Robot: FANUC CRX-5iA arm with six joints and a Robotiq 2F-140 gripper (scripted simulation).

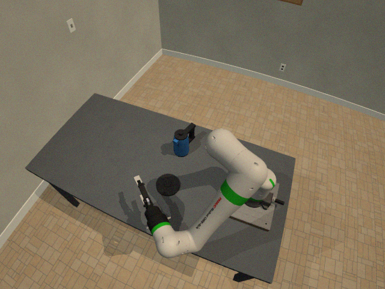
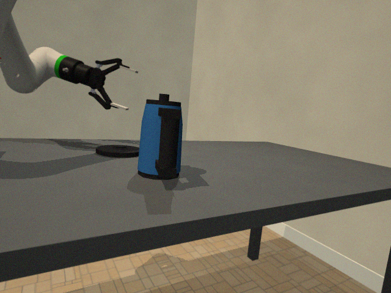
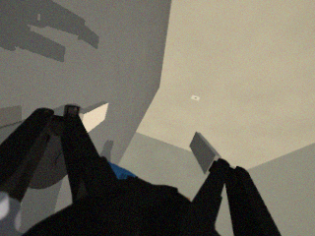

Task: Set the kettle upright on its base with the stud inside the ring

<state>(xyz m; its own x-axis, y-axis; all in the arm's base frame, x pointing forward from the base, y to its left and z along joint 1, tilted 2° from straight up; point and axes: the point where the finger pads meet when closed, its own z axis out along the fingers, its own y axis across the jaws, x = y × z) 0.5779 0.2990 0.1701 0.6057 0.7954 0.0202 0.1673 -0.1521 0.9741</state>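
My hand is 40 mm past the blue kettle, 470 mm to the left of it and 120 mm above it. Also, from my hand: round black base (60 mm behind, 160 mm to the right, 210 mm below).
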